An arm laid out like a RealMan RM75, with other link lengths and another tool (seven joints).
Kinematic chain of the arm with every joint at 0, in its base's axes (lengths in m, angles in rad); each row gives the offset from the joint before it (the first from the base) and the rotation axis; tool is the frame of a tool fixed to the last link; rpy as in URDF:
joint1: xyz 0 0 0.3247 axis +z
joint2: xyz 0 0 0 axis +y
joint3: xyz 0 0 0.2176 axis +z
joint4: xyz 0 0 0 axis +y
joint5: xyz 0 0 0.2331 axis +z
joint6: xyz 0 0 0 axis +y
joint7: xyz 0 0 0.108 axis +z
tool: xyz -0.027 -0.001 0.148 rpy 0.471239 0 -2.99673
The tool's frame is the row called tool.
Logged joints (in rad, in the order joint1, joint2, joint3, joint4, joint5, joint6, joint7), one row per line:
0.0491, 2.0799, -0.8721, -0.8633, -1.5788, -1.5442, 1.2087
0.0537, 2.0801, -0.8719, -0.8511, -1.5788, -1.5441, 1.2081
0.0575, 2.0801, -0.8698, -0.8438, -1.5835, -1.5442, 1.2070
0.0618, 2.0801, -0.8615, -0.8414, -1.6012, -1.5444, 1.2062
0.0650, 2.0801, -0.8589, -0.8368, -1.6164, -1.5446, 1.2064
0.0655, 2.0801, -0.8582, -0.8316, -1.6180, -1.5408, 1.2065
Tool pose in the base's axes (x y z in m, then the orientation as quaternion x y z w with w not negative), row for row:
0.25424, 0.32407, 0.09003, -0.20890, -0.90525, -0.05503, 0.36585
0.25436, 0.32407, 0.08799, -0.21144, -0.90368, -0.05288, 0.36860
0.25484, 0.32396, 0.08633, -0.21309, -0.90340, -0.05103, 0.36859
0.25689, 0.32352, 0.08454, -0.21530, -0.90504, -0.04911, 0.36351
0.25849, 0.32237, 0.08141, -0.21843, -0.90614, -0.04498, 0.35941
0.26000, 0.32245, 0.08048, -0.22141, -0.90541, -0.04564, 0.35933
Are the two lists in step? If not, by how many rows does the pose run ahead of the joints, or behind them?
They are in step.
